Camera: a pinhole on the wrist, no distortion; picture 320 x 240 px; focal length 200.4 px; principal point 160.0 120.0 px. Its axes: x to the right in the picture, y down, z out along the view. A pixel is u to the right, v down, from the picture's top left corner.
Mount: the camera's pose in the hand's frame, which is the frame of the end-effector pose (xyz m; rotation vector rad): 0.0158 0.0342 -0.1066 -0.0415 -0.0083 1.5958
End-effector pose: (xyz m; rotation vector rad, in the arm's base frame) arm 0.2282 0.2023 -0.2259 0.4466 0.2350 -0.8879
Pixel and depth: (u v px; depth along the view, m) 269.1 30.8 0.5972
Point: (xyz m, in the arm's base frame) 0.6901 0.0028 0.2171
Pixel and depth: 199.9 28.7 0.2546
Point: 0.3789 0.0980 -0.1135
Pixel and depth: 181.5 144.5 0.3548
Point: 0.2693 0.1577 0.0280
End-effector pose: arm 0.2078 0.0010 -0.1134 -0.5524 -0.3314 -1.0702
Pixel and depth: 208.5 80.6 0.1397
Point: 0.2890 0.0183 -0.0858
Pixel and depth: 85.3 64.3 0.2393
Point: 0.2002 0.0056 0.0503
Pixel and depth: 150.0 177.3 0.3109
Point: 0.1926 0.1857 0.0034
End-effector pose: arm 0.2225 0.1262 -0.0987 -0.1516 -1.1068 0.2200
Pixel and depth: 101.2 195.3 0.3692
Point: -0.0608 0.0285 -0.0823
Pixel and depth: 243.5 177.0 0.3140
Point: -0.0126 0.2706 -0.1240
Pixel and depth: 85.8 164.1 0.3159
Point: 0.0162 0.0380 -0.0413
